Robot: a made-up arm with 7 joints. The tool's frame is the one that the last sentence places. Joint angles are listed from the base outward.
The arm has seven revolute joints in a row. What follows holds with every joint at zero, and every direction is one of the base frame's.
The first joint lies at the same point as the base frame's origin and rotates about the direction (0, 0.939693, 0.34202), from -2.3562 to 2.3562 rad.
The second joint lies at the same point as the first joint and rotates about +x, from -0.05 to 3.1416 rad.
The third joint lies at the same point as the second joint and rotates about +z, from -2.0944 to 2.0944 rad.
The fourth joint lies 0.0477 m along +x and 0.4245 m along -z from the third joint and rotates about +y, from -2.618 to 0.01 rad.
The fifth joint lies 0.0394 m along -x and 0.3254 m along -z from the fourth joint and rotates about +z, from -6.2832 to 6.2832 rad.
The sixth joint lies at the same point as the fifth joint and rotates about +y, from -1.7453 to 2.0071 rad.
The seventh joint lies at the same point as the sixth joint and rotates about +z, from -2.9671 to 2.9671 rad.
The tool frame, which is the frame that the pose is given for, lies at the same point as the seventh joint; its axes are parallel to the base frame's.
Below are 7 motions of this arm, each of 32 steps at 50 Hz.
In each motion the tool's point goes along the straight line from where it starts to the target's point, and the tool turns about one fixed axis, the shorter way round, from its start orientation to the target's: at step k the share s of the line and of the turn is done. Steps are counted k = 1, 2, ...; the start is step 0. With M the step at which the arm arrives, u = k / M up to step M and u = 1 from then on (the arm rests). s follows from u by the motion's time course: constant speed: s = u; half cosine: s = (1 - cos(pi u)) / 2; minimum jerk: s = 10 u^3 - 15 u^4 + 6 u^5.
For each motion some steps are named. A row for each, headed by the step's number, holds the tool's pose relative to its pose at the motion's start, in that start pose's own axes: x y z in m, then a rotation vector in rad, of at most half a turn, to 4 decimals.
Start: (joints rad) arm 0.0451 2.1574 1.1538 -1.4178 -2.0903 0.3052 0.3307
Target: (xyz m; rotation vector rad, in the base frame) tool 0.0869 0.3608 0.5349 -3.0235 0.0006 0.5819
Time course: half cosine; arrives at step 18
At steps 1, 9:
1: -0.0003 -0.0007 0.0007 -0.0037 -0.0017 0.0027
9: -0.0225 -0.0478 0.0470 -0.2435 -0.1127 0.1775

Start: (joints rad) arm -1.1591 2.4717 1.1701 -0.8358 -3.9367 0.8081 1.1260
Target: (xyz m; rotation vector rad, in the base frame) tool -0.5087 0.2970 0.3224 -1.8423 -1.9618 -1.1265
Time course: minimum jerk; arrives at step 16
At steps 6, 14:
6: -0.0235 -0.0135 0.0251 -0.0480 0.0448 -0.0618
14: -0.0840 -0.0481 0.0899 -0.1715 0.1602 -0.2210

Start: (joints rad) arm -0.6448 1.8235 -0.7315 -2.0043 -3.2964 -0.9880 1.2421
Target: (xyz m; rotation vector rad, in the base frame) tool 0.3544 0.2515 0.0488 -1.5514 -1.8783 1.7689
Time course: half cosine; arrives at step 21
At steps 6, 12, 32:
6: -0.0049 0.0041 0.0076 -0.0562 -0.0265 -0.0677
12: -0.0159 0.0134 0.0248 -0.1826 -0.0861 -0.2197
32: -0.0261 0.0220 0.0406 -0.2988 -0.1409 -0.3594

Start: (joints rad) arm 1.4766 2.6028 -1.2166 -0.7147 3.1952 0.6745 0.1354
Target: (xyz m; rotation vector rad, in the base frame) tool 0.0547 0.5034 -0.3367 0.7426 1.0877 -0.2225
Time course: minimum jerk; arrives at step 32
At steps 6, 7, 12, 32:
6: -0.0241 -0.0146 -0.0039 -0.0088 0.0110 -0.0771
7: -0.0362 -0.0220 -0.0059 -0.0133 0.0166 -0.1159
12: -0.1357 -0.0826 -0.0221 -0.0499 0.0622 -0.4351
32: -0.4932 -0.3002 -0.0805 -0.1812 0.2261 -1.5808

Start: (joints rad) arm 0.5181 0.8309 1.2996 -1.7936 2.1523 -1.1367 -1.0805
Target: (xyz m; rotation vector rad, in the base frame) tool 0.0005 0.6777 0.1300 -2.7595 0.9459 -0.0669
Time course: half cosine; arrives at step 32
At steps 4, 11, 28, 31, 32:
4: -0.0016 -0.0040 -0.0065 -0.0103 -0.0432 -0.0404
11: -0.0110 -0.0278 -0.0452 -0.0717 -0.2997 -0.2803
28: -0.0399 -0.1011 -0.1644 -0.2611 -1.0909 -1.0202
31: -0.0414 -0.1049 -0.1705 -0.2708 -1.1314 -1.0580
32: -0.0415 -0.1051 -0.1709 -0.2715 -1.1341 -1.0606

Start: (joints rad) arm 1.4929 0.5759 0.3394 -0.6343 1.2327 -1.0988 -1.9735
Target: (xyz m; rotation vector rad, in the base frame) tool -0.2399 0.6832 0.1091 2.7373 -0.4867 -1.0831
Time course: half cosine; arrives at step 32
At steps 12, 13, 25, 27, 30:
12: -0.0327 0.1345 -0.1354 0.4481 0.0314 0.2571
13: -0.0376 0.1547 -0.1556 0.5152 0.0362 0.2955
25: -0.0938 0.3864 -0.3888 1.2871 0.0903 0.7383
27: -0.0996 0.4101 -0.4127 1.3661 0.0959 0.7837
30: -0.1048 0.4317 -0.4344 1.4379 0.1009 0.8248

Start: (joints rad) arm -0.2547 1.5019 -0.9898 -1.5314 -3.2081 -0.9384 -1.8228
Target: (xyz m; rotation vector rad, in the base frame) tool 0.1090 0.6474 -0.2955 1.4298 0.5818 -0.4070
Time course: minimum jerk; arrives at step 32
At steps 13, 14, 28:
13: -0.0745 0.0616 -0.0197 0.1204 0.2486 -0.3516
14: -0.0871 0.0721 -0.0231 0.1409 0.2908 -0.4113
28: -0.2233 0.1847 -0.0591 0.3610 0.7452 -1.0539

